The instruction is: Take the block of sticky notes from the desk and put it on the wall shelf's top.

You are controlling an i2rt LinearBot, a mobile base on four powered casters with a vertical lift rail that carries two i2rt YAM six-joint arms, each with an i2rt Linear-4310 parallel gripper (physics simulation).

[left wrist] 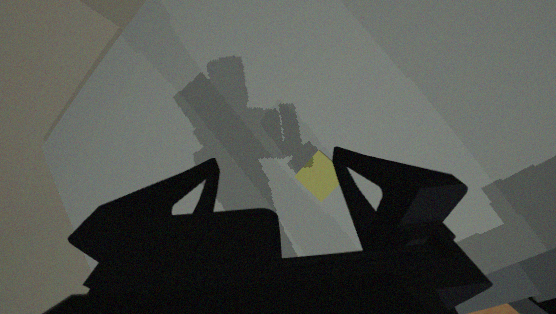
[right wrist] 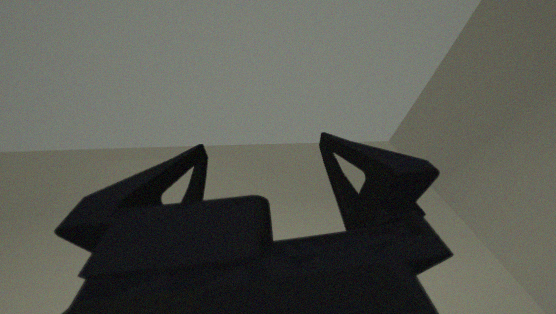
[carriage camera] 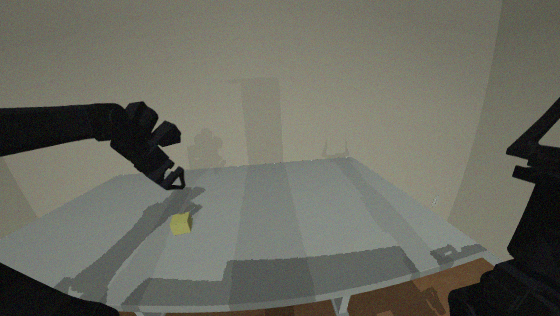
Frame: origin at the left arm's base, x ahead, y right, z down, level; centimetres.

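Seen in the pictures: left gripper, fingertip midpoint: [left wrist: 275,159] [carriage camera: 173,180]; right gripper, fingertip midpoint: [right wrist: 263,144].
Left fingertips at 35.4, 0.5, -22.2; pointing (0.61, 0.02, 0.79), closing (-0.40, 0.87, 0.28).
Note:
A point is followed by its place in that frame, as x, y, z.
The yellow block of sticky notes [carriage camera: 181,224] {29.2, 3.3, -10.9} [left wrist: 320,181] {30.7, 1.5, -11.5} sits on the grey desk [carriage camera: 330,210] {37.3, 49.3, -7.4} [left wrist: 400,125] {32.1, 15.0, -7.4}, left of the middle in the carriage view. My left gripper [carriage camera: 175,184] {35.4, 0.5, -22.2} [left wrist: 275,159] {35.4, 0.5, -22.2} is open above the desk, beyond and above the block in the carriage view. In the left wrist view the block appears beside the right-hand finger, which covers its edge; nothing is between the fingers. My right gripper [right wrist: 263,144] {1.8, 65.3, -44.3} is open and empty, raised and facing the wall and ceiling. In the carriage view it is partly cut off at the right edge. The wall shelf does not show in these views.
The back wall [carriage camera: 380,75] {98.3, 100.1, -57.5} rises behind the desk and carries shadows of the robot. A side wall [carriage camera: 520,65] {89.3, 208.0, -68.3} stands at the right. Dark arm shadows lie across the desk. Brown floor [carriage camera: 465,280] {52.9, 172.2, 87.6} shows past the desk's near right edge.

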